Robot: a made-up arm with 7 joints. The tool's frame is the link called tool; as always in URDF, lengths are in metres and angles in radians.
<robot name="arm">
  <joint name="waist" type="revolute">
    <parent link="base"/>
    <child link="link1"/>
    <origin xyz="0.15 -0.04 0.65"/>
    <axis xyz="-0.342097 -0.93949 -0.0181"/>
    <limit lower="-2.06" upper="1.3" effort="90" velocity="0.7"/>
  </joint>
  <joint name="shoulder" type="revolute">
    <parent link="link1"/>
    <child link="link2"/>
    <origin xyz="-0.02 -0.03 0"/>
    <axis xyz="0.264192 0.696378 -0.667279"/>
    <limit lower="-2.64" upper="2.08" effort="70" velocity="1.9"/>
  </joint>
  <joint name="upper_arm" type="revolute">
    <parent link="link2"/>
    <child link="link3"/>
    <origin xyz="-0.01 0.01 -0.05"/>
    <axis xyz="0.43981 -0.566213 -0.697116"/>
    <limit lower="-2.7" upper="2.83" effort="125" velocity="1.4"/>
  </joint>
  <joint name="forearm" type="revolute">
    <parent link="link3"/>
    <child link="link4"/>
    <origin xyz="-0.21 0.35 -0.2"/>
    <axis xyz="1 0 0"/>
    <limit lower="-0.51" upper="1.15" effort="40" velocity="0.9"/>
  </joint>
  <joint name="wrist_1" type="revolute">
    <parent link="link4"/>
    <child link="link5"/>
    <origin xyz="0 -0.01 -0.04"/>
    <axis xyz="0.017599 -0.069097 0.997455"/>
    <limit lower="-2.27" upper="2.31" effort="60" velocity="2.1"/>
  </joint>
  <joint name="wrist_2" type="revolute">
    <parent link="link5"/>
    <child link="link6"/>
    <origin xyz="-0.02 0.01 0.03"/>
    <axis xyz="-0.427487 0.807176 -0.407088"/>
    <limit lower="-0.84" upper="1.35" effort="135" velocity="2.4"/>
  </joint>
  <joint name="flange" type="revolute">
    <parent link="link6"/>
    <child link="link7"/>
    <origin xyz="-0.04 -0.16 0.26"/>
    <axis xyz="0 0 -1"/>
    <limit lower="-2" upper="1.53" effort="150" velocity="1.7"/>
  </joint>
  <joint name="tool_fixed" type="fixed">
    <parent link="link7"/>
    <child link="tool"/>
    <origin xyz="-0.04 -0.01 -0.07" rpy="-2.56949 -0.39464 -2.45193"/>
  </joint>
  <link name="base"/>
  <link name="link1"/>
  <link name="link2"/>
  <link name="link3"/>
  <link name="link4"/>
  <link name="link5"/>
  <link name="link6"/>
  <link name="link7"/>
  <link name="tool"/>
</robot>
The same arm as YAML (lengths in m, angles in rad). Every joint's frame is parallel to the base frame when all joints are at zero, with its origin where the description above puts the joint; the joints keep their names.
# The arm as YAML. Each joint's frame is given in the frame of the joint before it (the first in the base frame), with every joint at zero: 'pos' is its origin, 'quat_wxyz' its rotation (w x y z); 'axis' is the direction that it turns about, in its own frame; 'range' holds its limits. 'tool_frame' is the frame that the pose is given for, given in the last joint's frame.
length_unit: m
angle_unit: rad
joints:
  - joint: waist
    pos: [0.15, -0.04, 0.65]
    quat_wxyz: [1.0, 0.0, 0.0, 0.0]
    axis: [-0.342097, -0.93949, -0.0181]
    range: [-2.06, 1.3]
  - joint: shoulder
    pos: [-0.02, -0.03, 0.0]
    quat_wxyz: [1.0, 0.0, 0.0, 0.0]
    axis: [0.264192, 0.696378, -0.667279]
    range: [-2.64, 2.08]
  - joint: upper_arm
    pos: [-0.01, 0.01, -0.05]
    quat_wxyz: [1.0, 0.0, 0.0, 0.0]
    axis: [0.43981, -0.566213, -0.697116]
    range: [-2.7, 2.83]
  - joint: forearm
    pos: [-0.21, 0.35, -0.2]
    quat_wxyz: [1.0, 0.0, 0.0, 0.0]
    axis: [1.0, 0.0, 0.0]
    range: [-0.51, 1.15]
  - joint: wrist_1
    pos: [0.0, -0.01, -0.04]
    quat_wxyz: [1.0, 0.0, 0.0, 0.0]
    axis: [0.017599, -0.069097, 0.997455]
    range: [-2.27, 2.31]
  - joint: wrist_2
    pos: [-0.02, 0.01, 0.03]
    quat_wxyz: [1.0, 0.0, 0.0, 0.0]
    axis: [-0.427487, 0.807176, -0.407088]
    range: [-0.84, 1.35]
  - joint: flange
    pos: [-0.04, -0.16, 0.26]
    quat_wxyz: [1.0, 0.0, 0.0, 0.0]
    axis: [0.0, 0.0, -1.0]
    range: [-2.0, 1.53]
tool_frame:
  pos: [-0.04, -0.01, -0.07]
  quat_wxyz: [0.083472, 0.370069, -0.866671, 0.32398]

